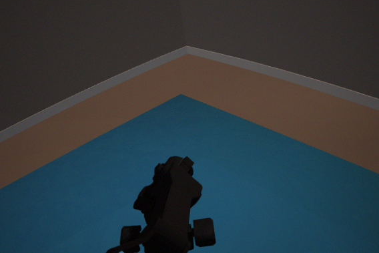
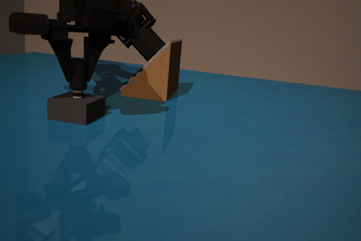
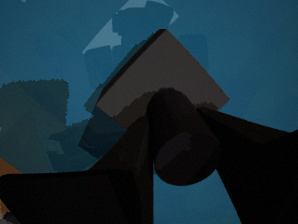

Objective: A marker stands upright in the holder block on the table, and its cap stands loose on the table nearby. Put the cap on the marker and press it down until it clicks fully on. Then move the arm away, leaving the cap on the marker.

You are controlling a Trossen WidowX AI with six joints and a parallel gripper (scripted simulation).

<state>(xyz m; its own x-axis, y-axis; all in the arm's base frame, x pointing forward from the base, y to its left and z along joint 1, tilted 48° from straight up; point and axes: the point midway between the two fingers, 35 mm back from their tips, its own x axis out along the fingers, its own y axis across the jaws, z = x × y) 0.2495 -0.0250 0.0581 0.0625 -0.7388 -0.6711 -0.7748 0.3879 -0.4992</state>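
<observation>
Now: the dark marker cap 1 cm above my gripper tip. From my gripper tip the other things lie so: dark grey holder block: 4 cm below.
</observation>
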